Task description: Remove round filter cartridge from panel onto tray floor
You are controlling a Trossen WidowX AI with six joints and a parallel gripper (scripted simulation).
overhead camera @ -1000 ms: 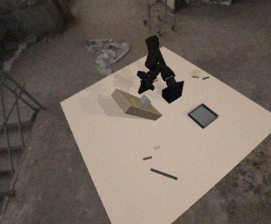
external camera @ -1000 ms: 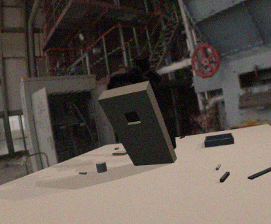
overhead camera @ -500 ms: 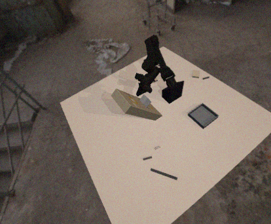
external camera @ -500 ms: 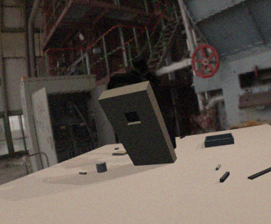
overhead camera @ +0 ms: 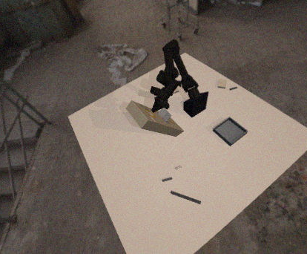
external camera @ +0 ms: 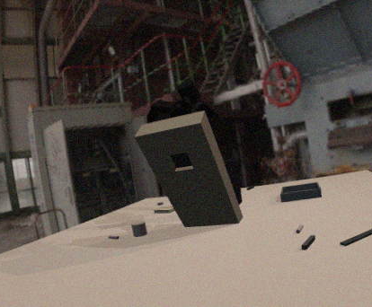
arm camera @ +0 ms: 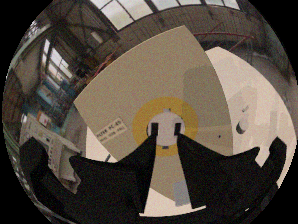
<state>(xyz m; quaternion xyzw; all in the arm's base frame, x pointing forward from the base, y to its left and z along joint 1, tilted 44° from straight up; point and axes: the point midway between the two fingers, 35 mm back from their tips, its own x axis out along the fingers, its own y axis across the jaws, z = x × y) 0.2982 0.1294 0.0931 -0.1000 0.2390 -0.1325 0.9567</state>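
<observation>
The filter cartridge is 30 mm ahead of my gripper tip and 20 mm below it. Round my gripper tip: dark tray 410 mm behind, 250 mm below, 240 mm to the left; tan service panel 100 mm below, 20 mm behind.
</observation>
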